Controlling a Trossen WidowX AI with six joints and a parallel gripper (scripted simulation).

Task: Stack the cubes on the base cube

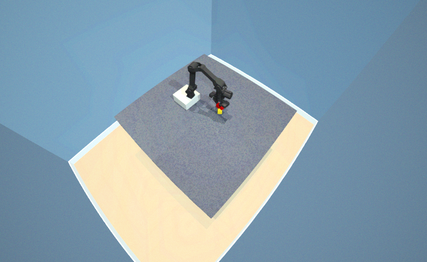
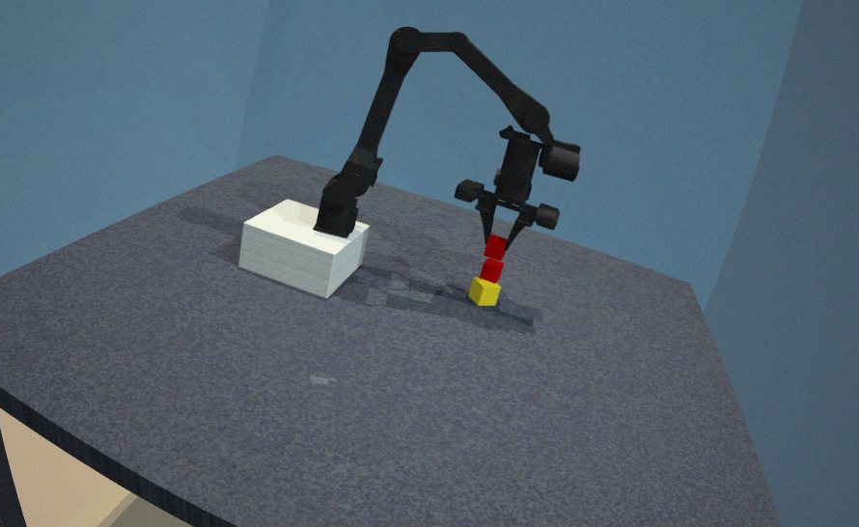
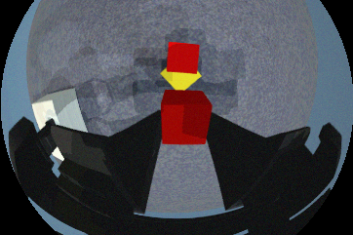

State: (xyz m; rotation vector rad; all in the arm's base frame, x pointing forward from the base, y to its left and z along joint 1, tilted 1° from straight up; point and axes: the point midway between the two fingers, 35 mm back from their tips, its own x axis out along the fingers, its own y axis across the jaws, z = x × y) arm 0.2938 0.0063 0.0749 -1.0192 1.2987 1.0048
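Now: the red cube 6 cm below my gripper tip, 4 cm to the left of it and 1 cm ahead of it.
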